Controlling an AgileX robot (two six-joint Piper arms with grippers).
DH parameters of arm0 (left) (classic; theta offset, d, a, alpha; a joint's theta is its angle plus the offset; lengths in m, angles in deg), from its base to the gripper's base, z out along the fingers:
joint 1: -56.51 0.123 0 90
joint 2: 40.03 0 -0.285 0
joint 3: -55.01 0 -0.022 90
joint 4: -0.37 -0.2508 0 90
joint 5: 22.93 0 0.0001 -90
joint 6: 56.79 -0.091 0 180
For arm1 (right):
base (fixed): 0 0 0 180
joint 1: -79.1 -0.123 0 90
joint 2: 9.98 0 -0.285 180
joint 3: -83.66 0 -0.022 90
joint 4: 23.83 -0.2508 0 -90
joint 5: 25.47 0 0.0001 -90
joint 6: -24.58 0.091 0 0
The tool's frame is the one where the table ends.
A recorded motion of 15 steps. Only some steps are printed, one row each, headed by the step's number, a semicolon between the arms.
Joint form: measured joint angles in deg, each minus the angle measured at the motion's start. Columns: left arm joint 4, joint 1, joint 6, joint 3, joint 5, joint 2; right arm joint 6, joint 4, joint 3, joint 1, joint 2, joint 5.
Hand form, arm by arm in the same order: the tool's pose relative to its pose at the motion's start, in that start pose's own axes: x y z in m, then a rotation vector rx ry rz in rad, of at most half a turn. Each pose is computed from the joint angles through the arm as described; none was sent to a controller.
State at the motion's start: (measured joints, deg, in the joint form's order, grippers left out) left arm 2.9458 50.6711 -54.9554 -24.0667 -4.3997 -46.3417; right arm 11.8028 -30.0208 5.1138 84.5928 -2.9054 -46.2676
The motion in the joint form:
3: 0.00 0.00 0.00 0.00 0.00 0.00; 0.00 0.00 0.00 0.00 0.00 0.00
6: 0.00 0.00 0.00 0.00 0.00 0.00; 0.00 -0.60 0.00 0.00 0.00 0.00
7: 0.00 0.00 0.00 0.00 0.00 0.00; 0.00 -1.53 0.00 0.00 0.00 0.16
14: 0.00 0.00 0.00 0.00 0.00 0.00; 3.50 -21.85 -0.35 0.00 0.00 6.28
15: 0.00 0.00 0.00 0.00 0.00 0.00; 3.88 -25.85 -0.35 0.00 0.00 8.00
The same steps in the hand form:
3: 0.0000 0.0000 0.0000 0.0000 0.0000 0.0000; 0.0000 0.0000 0.0000 0.0000 0.0000 0.0000
6: 0.0000 0.0000 0.0000 0.0000 0.0000 0.0000; -0.0001 0.0003 0.0000 -0.0036 -0.0008 0.0098
7: 0.0000 0.0000 0.0000 0.0000 0.0000 0.0000; -0.0004 0.0008 0.0000 -0.0086 -0.0048 0.0250
14: 0.0000 0.0000 0.0000 0.0000 0.0000 0.0000; -0.0112 0.0060 -0.0004 -0.0925 -0.1226 0.4251
15: 0.0000 0.0000 0.0000 0.0000 0.0000 0.0000; -0.0142 0.0056 -0.0008 -0.1018 -0.1537 0.5003

